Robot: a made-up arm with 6 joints. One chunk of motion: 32 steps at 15 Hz.
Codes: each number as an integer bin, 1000 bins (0 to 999) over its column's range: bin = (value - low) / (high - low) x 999, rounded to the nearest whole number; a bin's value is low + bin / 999 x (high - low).
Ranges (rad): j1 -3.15..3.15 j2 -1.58..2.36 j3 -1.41..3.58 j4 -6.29..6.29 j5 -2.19..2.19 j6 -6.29..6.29
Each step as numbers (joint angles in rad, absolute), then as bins.
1 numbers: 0.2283 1.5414 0.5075 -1.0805 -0.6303 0.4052
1 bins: 536 791 384 414 356 532
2 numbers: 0.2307 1.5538 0.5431 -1.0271 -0.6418 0.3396
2 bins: 536 795 391 418 353 526
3 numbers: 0.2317 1.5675 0.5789 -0.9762 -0.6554 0.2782
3 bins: 536 798 398 422 350 522
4 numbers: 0.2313 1.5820 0.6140 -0.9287 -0.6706 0.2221
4 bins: 536 802 405 426 347 517
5 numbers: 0.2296 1.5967 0.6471 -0.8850 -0.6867 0.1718
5 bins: 536 805 412 429 343 513
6 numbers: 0.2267 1.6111 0.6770 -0.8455 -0.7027 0.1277
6 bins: 535 809 418 432 339 510
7 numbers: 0.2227 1.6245 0.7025 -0.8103 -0.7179 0.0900
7 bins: 535 813 423 435 336 507
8 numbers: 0.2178 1.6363 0.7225 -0.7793 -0.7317 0.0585
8 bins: 534 816 427 438 333 504
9 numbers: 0.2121 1.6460 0.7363 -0.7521 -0.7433 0.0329
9 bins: 533 818 430 440 330 502
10 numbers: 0.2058 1.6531 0.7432 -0.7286 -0.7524 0.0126
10 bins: 532 820 431 442 328 501
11 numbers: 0.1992 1.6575 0.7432 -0.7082 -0.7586 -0.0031
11 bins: 531 821 431 443 326 499
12 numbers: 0.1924 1.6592 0.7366 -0.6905 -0.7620 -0.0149
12 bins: 530 821 430 445 326 498
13 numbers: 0.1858 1.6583 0.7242 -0.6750 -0.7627 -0.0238
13 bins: 529 821 427 446 326 498
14 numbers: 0.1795 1.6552 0.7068 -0.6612 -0.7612 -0.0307
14 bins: 528 820 424 447 326 497
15 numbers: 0.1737 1.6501 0.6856 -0.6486 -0.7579 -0.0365
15 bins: 527 819 420 448 327 497
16 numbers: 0.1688 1.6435 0.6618 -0.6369 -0.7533 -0.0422
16 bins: 526 817 415 449 328 496
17 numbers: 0.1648 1.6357 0.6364 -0.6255 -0.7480 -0.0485
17 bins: 526 815 410 450 329 496
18 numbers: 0.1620 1.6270 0.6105 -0.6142 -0.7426 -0.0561
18 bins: 525 813 405 451 330 495
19 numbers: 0.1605 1.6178 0.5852 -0.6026 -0.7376 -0.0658
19 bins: 525 811 399 452 331 494
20 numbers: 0.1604 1.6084 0.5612 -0.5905 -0.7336 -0.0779
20 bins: 525 808 395 453 332 493
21 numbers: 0.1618 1.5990 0.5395 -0.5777 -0.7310 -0.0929
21 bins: 525 806 390 454 333 492
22 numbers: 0.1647 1.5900 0.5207 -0.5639 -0.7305 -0.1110
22 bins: 526 804 387 455 333 491
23 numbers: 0.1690 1.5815 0.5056 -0.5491 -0.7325 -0.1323
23 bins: 526 802 384 456 332 489
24 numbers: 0.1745 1.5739 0.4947 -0.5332 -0.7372 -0.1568
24 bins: 527 800 381 457 331 487
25 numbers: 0.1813 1.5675 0.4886 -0.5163 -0.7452 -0.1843
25 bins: 528 798 380 458 330 485
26 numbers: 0.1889 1.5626 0.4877 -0.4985 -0.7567 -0.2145
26 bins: 529 797 380 460 327 482
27 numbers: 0.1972 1.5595 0.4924 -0.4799 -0.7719 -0.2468
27 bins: 531 796 381 461 323 480
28 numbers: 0.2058 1.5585 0.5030 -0.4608 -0.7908 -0.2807
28 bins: 532 796 383 463 319 477
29 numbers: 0.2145 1.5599 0.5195 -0.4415 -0.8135 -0.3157
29 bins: 534 796 386 464 314 474
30 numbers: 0.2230 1.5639 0.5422 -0.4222 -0.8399 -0.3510
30 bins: 535 797 391 466 308 472
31 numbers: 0.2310 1.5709 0.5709 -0.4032 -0.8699 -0.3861
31 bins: 536 799 397 467 301 469
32 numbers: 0.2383 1.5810 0.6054 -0.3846 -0.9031 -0.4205
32 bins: 537 801 403 469 294 466
